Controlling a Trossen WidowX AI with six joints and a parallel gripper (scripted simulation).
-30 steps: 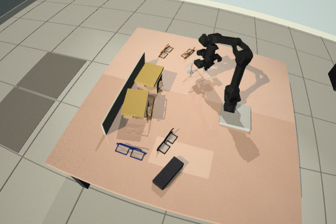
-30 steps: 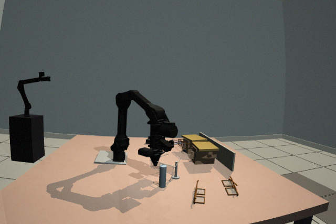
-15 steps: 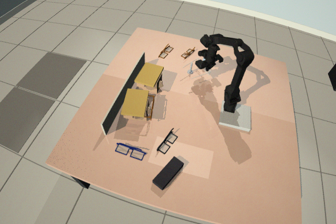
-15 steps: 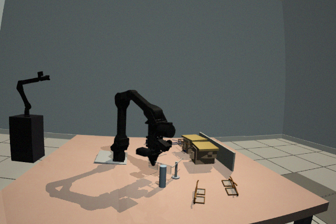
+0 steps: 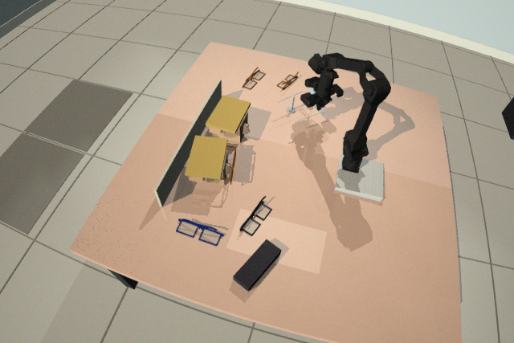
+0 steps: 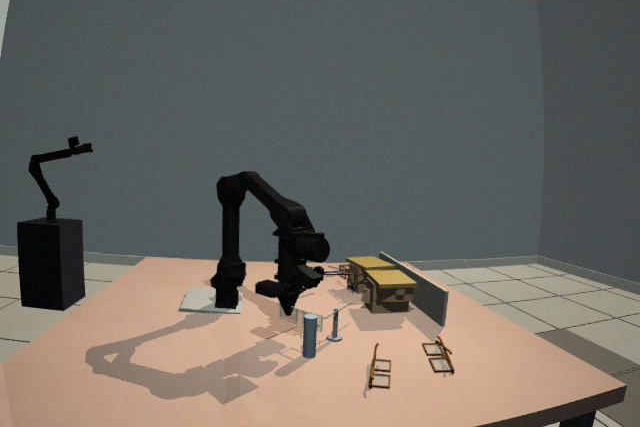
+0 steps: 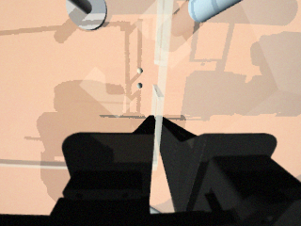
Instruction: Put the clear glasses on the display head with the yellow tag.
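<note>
My gripper tip is 12 cm short of the round foot, 2 cm to the left of it and 4 cm above it. Also, from my gripper tip: display head (30 cm ahead, 41 cm to the left); then black box (6 cm ahead, 70 cm to the left, 4 cm below); then grey panel (44 cm ahead, 31 cm to the left, 1 cm below).
</note>
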